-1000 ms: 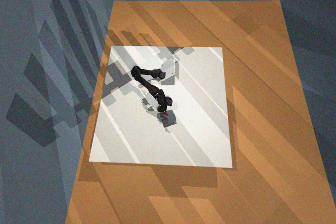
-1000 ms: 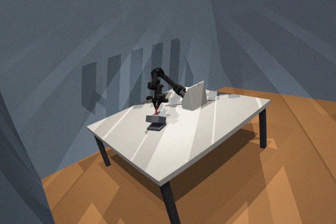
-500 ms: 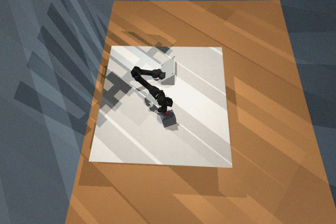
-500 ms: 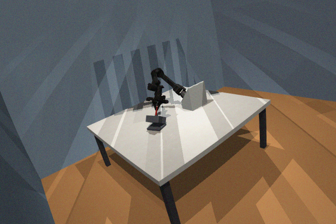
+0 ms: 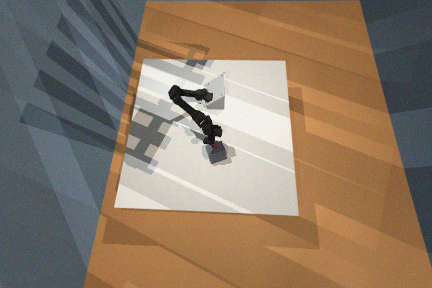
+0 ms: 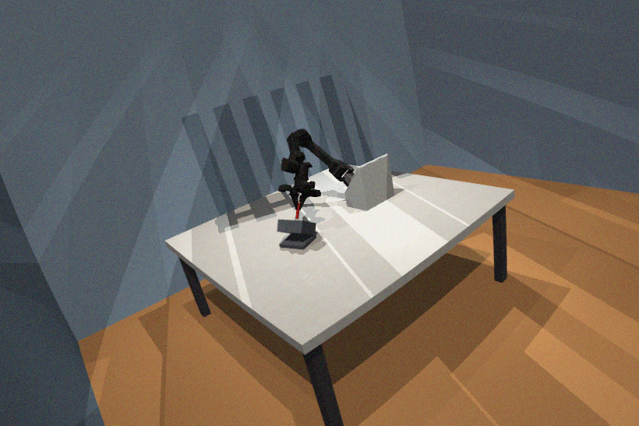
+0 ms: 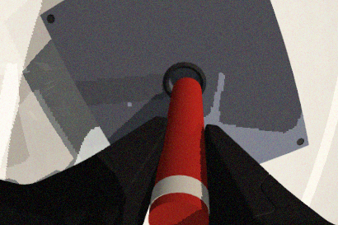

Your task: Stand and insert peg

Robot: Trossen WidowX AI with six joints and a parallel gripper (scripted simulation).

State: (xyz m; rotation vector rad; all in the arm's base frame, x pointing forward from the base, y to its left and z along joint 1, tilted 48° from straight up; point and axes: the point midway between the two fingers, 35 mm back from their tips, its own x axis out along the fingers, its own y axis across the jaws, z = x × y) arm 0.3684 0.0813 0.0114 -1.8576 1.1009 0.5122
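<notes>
Right now my gripper tip is 7 cm above the grey sloped panel, 4 cm short of it and 2 cm to the right of it. From my gripper tip the other things lie so: red peg (1 cm behind, 1 cm above).
</notes>
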